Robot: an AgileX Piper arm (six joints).
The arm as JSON. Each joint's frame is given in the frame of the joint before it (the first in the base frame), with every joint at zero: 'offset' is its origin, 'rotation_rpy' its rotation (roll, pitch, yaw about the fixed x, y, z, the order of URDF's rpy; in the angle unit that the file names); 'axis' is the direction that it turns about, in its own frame. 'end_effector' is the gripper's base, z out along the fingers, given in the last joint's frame.
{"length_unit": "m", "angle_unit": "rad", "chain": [
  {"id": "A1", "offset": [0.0, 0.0, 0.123], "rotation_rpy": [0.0, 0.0, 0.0], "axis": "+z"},
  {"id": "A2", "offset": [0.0, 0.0, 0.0], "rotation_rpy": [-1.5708, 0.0, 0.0], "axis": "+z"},
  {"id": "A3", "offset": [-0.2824, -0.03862, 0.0], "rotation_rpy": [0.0, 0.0, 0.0], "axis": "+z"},
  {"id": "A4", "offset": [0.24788, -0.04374, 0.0], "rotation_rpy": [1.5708, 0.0, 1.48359], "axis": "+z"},
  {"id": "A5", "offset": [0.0, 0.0, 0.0], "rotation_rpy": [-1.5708, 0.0, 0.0], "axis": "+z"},
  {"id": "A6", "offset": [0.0, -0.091, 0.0], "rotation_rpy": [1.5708, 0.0, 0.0], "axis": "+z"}
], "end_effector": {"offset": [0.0, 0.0, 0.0], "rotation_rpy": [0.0, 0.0, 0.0]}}
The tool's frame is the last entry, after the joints.
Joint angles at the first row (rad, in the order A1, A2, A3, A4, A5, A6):
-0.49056 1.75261 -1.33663 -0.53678 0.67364 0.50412
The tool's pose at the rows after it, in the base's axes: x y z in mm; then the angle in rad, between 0 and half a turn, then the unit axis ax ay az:
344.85 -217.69 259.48 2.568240 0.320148 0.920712 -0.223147
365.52 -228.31 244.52 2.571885 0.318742 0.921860 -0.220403
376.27 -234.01 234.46 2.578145 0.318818 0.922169 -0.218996
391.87 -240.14 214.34 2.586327 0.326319 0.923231 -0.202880
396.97 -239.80 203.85 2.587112 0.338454 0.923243 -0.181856
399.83 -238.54 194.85 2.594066 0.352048 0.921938 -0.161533
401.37 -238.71 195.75 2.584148 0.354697 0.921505 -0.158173
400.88 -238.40 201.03 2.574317 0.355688 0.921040 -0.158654
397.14 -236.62 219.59 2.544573 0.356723 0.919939 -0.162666
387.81 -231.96 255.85 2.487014 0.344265 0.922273 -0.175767
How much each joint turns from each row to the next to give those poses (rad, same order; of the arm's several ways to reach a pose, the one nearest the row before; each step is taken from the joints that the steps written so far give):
-0.00295 0.07399 -0.07933 0.00002 -0.01850 0.00251
0.00001 0.09411 -0.08104 0.00206 -0.00914 0.00003
-0.00002 0.05321 -0.04406 0.00001 -0.00217 0.00211
0.00001 0.08098 -0.05639 0.03165 -0.01369 0.00080
-0.00001 0.02747 -0.00899 0.04697 -0.01496 -0.00154
0.00000 0.01923 -0.00189 0.04690 -0.00765 -0.00072
0.00000 0.00209 -0.00623 0.00877 -0.00553 0.00001
0.00002 -0.01005 -0.00255 0.00221 0.00248 -0.00130
0.00000 -0.04038 -0.00113 0.00195 0.01032 -0.00575
-0.00002 -0.08112 0.00000 0.00263 0.01537 -0.04055

